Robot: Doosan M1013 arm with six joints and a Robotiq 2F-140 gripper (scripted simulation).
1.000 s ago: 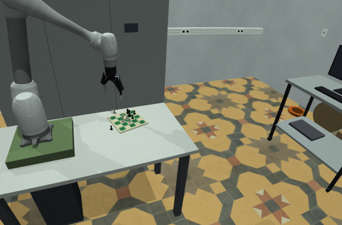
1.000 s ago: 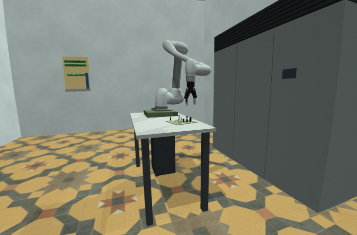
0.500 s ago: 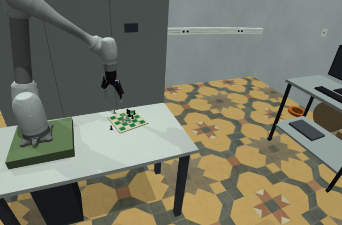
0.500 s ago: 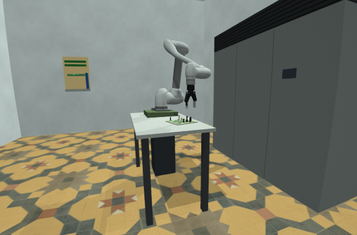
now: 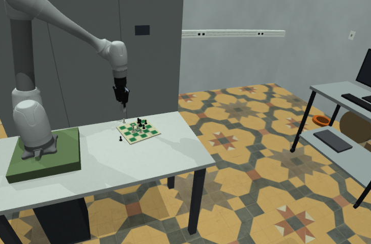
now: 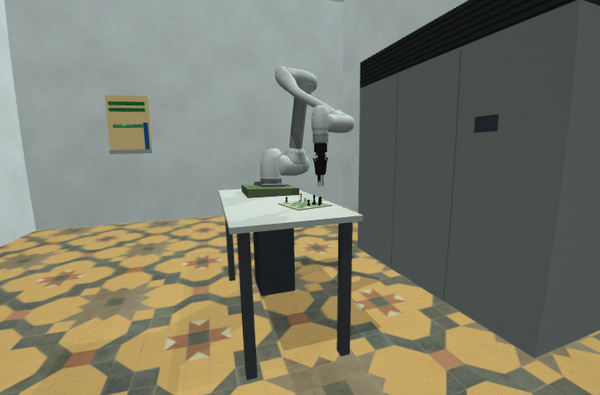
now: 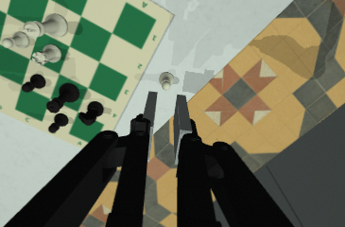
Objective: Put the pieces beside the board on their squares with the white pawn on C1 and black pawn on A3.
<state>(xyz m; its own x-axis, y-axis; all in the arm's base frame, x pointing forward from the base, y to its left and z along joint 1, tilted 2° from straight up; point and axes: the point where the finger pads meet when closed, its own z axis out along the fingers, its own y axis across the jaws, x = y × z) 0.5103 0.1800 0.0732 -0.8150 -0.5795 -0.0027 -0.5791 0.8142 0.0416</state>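
Now: hand 70 mm short of the chessboard, 130 mm to the left of it and 120 mm above it.
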